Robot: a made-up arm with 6 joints. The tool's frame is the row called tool.
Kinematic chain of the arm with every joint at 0, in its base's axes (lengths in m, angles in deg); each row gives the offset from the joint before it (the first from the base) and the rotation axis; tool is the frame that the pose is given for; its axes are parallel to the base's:
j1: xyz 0 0 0.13 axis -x
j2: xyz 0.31 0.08 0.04 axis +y
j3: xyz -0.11 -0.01 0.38 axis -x
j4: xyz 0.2 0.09 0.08 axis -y
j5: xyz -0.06 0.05 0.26 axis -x
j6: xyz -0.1 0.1 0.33 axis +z
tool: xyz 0.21 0 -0.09
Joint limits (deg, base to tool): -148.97..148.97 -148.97..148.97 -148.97..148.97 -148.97..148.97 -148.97..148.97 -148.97..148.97
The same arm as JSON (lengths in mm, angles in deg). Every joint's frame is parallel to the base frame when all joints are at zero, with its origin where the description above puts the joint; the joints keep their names.
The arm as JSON. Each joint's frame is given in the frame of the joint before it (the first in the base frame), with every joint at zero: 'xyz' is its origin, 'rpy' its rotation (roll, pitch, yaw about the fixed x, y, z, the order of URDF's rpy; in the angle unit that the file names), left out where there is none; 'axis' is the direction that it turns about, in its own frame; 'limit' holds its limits. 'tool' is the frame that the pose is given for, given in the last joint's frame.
{
  "units": {
    "length": "mm",
    "angle": "deg"
  },
  "joints": [
    {
      "name": "j1",
      "type": "revolute",
      "origin": {
        "xyz": [
          0.0,
          0.0,
          130.0
        ]
      },
      "axis": [
        -1.0,
        0.0,
        0.0
      ],
      "limit": {
        "lower": -148.97,
        "upper": 148.97
      }
    },
    {
      "name": "j2",
      "type": "revolute",
      "origin": {
        "xyz": [
          310.0,
          80.0,
          40.0
        ]
      },
      "axis": [
        0.0,
        1.0,
        0.0
      ],
      "limit": {
        "lower": -148.97,
        "upper": 148.97
      }
    },
    {
      "name": "j3",
      "type": "revolute",
      "origin": {
        "xyz": [
          -110.0,
          -10.0,
          380.0
        ]
      },
      "axis": [
        -1.0,
        0.0,
        0.0
      ],
      "limit": {
        "lower": -148.97,
        "upper": 148.97
      }
    },
    {
      "name": "j4",
      "type": "revolute",
      "origin": {
        "xyz": [
          200.0,
          90.0,
          80.0
        ]
      },
      "axis": [
        0.0,
        -1.0,
        0.0
      ],
      "limit": {
        "lower": -148.97,
        "upper": 148.97
      }
    },
    {
      "name": "j5",
      "type": "revolute",
      "origin": {
        "xyz": [
          -60.0,
          50.0,
          260.0
        ]
      },
      "axis": [
        -1.0,
        0.0,
        0.0
      ],
      "limit": {
        "lower": -148.97,
        "upper": 148.97
      }
    },
    {
      "name": "j6",
      "type": "revolute",
      "origin": {
        "xyz": [
          -100.0,
          100.0,
          330.0
        ]
      },
      "axis": [
        0.0,
        0.0,
        1.0
      ],
      "limit": {
        "lower": -148.97,
        "upper": 148.97
      }
    }
  ],
  "tool": {
    "origin": {
      "xyz": [
        210.0,
        0.0,
        -90.0
      ]
    }
  }
}

